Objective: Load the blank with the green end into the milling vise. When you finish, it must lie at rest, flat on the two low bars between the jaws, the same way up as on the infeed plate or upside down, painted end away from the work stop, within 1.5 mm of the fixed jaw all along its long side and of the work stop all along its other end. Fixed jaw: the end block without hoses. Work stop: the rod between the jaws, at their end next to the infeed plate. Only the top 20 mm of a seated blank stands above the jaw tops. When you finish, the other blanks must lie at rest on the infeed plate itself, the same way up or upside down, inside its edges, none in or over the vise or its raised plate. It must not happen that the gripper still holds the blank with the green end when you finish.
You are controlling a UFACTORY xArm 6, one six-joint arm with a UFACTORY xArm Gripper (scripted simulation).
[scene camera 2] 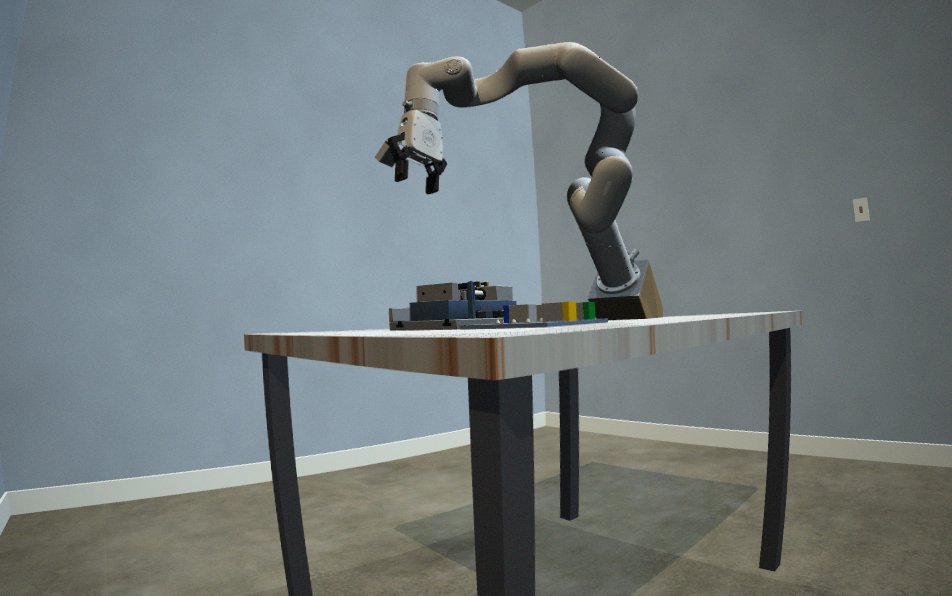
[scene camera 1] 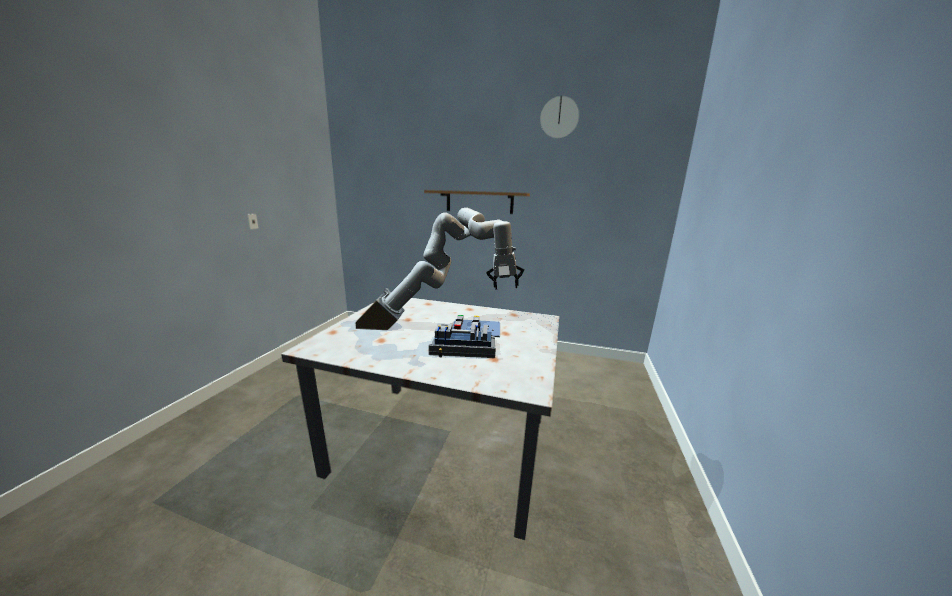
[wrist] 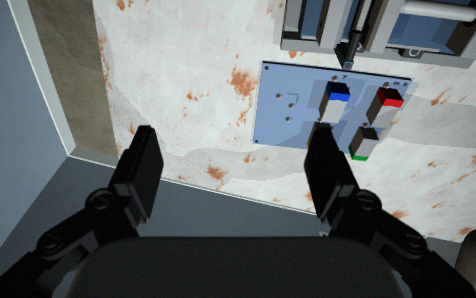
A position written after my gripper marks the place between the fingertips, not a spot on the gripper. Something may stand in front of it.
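Observation:
There's a red-ended blank (wrist: 387, 101) that I can see here, and a blue-ended blank (wrist: 336, 95) as well. I'm also seeing a green-ended blank (wrist: 364, 141). My gripper's visible too, in scene camera 2 (scene camera 2: 416, 186) and again in the wrist view (wrist: 234, 145).

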